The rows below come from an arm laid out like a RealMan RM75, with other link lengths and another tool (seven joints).
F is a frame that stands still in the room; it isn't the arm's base.
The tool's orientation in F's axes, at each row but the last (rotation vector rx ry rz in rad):
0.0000, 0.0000, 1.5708
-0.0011, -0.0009, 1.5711
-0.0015, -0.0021, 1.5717
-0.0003, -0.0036, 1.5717
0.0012, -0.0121, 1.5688
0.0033, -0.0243, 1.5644
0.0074, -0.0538, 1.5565
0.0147, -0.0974, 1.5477
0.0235, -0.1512, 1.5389
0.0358, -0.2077, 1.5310
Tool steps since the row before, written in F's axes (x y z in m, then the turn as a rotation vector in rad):
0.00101, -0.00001, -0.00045, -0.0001, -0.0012, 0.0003
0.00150, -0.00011, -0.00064, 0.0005, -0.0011, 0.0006
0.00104, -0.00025, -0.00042, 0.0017, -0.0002, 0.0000
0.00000, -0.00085, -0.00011, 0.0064, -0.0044, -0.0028
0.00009, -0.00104, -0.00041, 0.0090, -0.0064, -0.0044
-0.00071, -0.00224, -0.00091, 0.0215, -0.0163, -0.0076
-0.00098, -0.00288, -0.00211, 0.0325, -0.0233, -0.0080
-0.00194, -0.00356, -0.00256, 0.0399, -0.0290, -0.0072
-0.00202, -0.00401, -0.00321, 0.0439, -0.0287, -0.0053
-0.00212, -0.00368, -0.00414, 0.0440, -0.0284, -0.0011
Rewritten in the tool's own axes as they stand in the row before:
-0.00001, -0.00101, -0.00045, -0.0012, 0.0001, 0.0003
-0.00011, -0.00150, -0.00064, -0.0011, -0.0005, 0.0006
-0.00025, -0.00104, -0.00042, -0.0002, -0.0017, 0.0000
-0.00085, 0.00000, -0.00011, -0.0044, -0.0064, -0.0028
-0.00104, -0.00009, -0.00040, -0.0064, -0.0090, -0.0044
-0.00226, 0.00071, -0.00086, -0.0163, -0.0215, -0.0076
-0.00297, 0.00100, -0.00197, -0.0232, -0.0326, -0.0081
-0.00377, 0.00198, -0.00219, -0.0286, -0.0402, -0.0073
-0.00439, 0.00213, -0.00257, -0.0280, -0.0443, -0.0057
-0.00434, 0.00239, -0.00326, -0.0271, -0.0448, -0.0017

